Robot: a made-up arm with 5 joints.
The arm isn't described. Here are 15 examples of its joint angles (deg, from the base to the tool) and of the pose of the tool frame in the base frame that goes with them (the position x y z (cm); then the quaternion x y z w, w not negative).
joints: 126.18 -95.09 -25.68 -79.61 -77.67
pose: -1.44 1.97 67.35 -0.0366 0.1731 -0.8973 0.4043
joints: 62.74 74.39 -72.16 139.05 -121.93
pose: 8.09 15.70 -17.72 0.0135 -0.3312 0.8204 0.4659
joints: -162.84 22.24 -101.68 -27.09 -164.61
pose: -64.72 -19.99 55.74 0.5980 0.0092 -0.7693 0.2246
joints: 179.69 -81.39 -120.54 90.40 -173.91
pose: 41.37 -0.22 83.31 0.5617 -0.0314 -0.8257 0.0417
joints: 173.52 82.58 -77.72 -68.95 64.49
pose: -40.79 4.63 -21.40 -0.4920 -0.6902 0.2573 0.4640
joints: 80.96 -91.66 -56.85 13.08 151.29
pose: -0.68 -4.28 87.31 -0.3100 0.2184 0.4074 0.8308
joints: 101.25 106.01 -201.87 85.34 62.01
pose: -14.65 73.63 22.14 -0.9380 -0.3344 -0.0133 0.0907
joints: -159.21 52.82 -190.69 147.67 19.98
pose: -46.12 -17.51 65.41 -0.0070 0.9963 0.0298 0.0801
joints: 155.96 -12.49 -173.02 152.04 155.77
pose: 3.16 -1.41 88.55 -0.9576 -0.0016 0.2628 0.1177
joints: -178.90 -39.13 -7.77 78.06 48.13
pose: -33.05 -0.63 6.60 0.3843 0.8833 0.1119 0.2442
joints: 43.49 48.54 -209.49 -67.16 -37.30
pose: 7.87 7.47 85.16 0.3104 0.2642 -0.9118 0.0493
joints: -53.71 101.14 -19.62 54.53 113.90
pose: -22.50 30.64 1.29 0.0404 -0.3720 -0.8023 0.4650
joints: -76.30 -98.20 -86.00 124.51 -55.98
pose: -5.39 22.13 74.08 0.8538 -0.1530 0.2013 0.4551
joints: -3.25 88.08 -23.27 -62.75 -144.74
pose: -9.11 0.52 -18.60 -0.3297 -0.9439 0.0050 0.0173
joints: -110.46 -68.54 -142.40 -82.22 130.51
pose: 20.31 54.43 60.11 -0.4234 -0.7193 -0.5424 0.0959
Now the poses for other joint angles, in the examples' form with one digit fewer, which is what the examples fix.
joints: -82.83 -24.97 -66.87 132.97 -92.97
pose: 5.1 -40.5 45.2 -0.933 -0.083 0.013 0.351
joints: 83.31 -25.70 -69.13 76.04 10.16
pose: 6.0 51.2 53.4 -0.792 -0.588 -0.112 0.119
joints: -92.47 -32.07 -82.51 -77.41 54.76
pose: -0.9 -20.6 83.0 -0.029 0.100 0.941 0.321
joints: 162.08 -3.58 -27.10 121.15 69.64
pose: -24.4 7.9 3.4 0.487 0.508 0.310 0.639
